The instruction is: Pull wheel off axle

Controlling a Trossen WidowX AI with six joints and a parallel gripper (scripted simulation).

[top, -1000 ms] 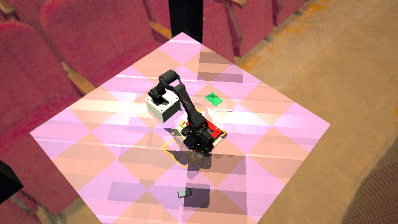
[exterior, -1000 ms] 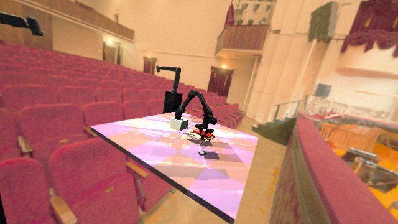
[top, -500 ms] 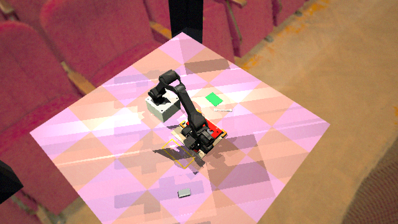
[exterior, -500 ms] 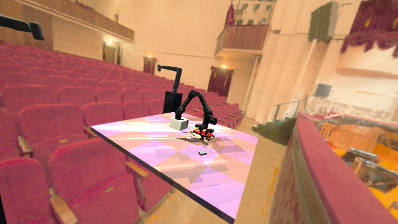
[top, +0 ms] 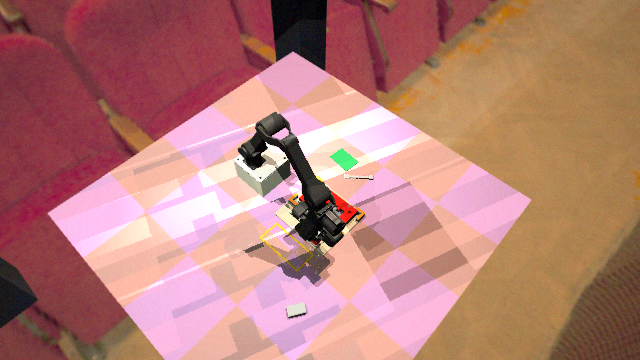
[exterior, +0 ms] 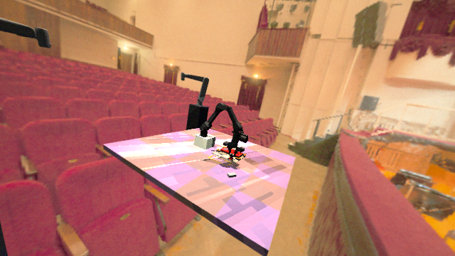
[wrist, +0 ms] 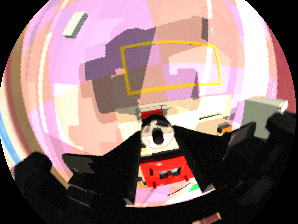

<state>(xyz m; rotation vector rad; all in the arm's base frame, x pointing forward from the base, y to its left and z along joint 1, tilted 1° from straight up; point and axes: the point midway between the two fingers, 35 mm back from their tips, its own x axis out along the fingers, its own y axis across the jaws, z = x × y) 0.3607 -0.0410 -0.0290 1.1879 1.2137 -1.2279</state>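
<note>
Right now my gripper tip is right at the axle stand. Round my gripper tip: small block 230 mm to the right, 130 mm ahead, 30 mm below; black wheel right at my gripper tip; thin white rod 320 mm to the left, 70 mm behind, 40 mm below.
</note>
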